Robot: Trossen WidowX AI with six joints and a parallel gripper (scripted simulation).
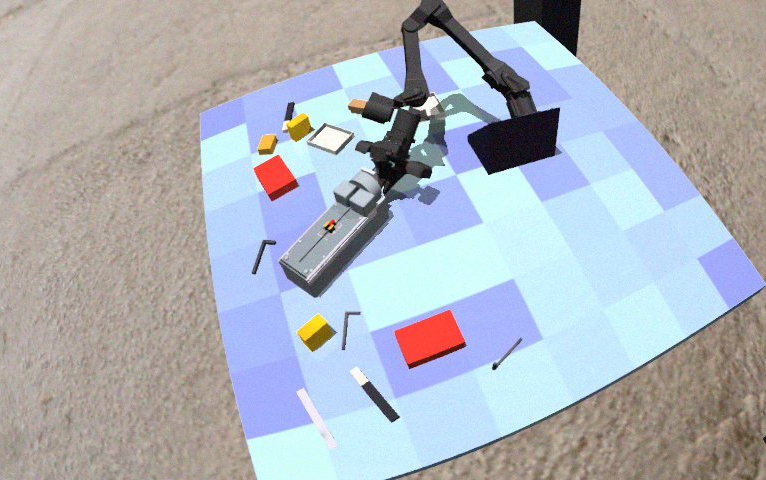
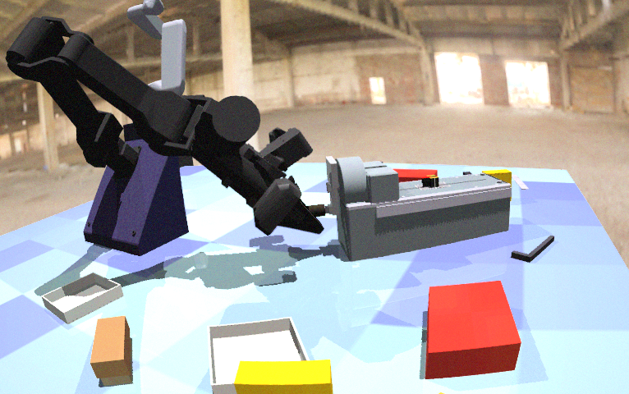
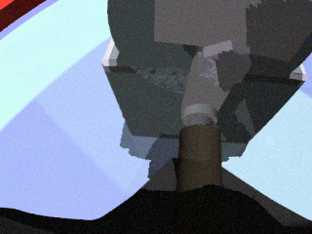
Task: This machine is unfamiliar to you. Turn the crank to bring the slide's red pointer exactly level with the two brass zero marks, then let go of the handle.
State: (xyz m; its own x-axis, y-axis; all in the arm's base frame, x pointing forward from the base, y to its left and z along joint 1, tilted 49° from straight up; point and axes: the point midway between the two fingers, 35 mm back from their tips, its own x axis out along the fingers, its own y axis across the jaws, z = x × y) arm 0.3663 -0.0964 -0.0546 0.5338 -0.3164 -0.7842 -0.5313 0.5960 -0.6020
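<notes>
My gripper tip is now 2 cm past the dark crank handle, 1 cm to the left of it and 3 cm below it. The rest, counted from my gripper tip: red pointer (13 cm ahead, 8 cm to the left, 5 cm above); tan block (8 cm behind, 35 cm to the right, 2 cm below).
</notes>
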